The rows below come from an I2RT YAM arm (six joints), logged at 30 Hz.
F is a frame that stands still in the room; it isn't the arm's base.
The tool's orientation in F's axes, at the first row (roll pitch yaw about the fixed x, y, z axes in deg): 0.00 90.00 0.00
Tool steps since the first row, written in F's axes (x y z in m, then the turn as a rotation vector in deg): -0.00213 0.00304 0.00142 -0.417 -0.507 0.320; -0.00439 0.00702 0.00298 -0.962 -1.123 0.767; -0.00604 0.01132 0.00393 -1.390 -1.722 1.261; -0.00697 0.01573 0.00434 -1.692 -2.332 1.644; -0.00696 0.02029 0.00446 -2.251 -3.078 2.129; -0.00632 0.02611 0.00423 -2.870 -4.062 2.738; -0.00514 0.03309 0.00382 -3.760 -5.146 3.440; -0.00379 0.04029 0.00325 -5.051 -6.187 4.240; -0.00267 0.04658 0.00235 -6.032 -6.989 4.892; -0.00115 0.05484 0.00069 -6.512 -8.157 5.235
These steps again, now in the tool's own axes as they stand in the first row. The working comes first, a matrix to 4 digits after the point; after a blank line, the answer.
The tool's axes in the first row as the columns of a matrix, in F's axes (used below as rounded here):
0.0000 0.0000 1.0000
0.0000 1.0000 0.0000
-1.0000 0.0000 0.0000

-0.00142 0.00304 -0.00213 -0.320 -0.507 -0.417; -0.00298 0.00702 -0.00439 -0.767 -1.123 -0.962; -0.00393 0.01132 -0.00604 -1.261 -1.722 -1.390; -0.00434 0.01573 -0.00697 -1.644 -2.332 -1.692; -0.00446 0.02029 -0.00696 -2.129 -3.078 -2.251; -0.00423 0.02611 -0.00632 -2.738 -4.062 -2.870; -0.00382 0.03309 -0.00514 -3.440 -5.146 -3.760; -0.00325 0.04029 -0.00379 -4.240 -6.187 -5.051; -0.00235 0.04658 -0.00267 -4.892 -6.989 -6.032; -0.00069 0.05484 -0.00115 -5.235 -8.157 -6.512
